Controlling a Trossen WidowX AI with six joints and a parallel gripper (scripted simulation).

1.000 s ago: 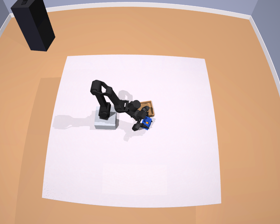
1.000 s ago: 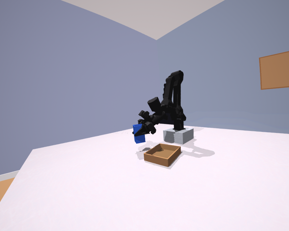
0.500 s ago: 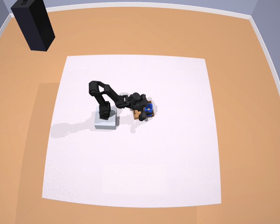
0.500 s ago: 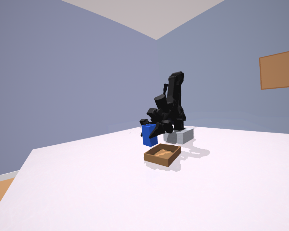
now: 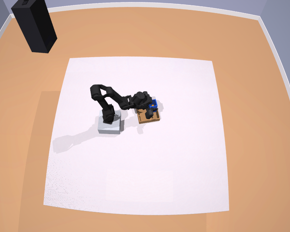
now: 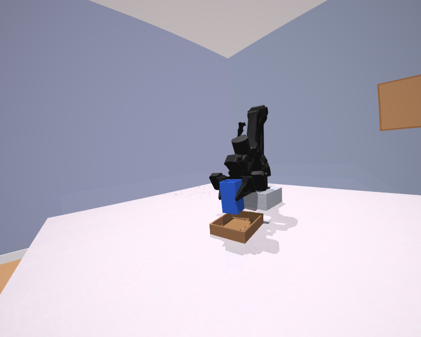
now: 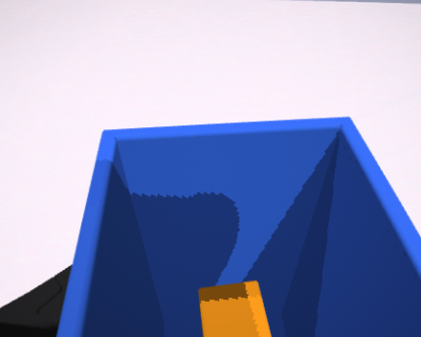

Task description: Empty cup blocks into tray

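The tall blue square cup is 30 mm behind my gripper tip, 20 mm below it and 10 mm to the right of it. Round my gripper tip: orange block (30 mm behind, 10 mm to the right).
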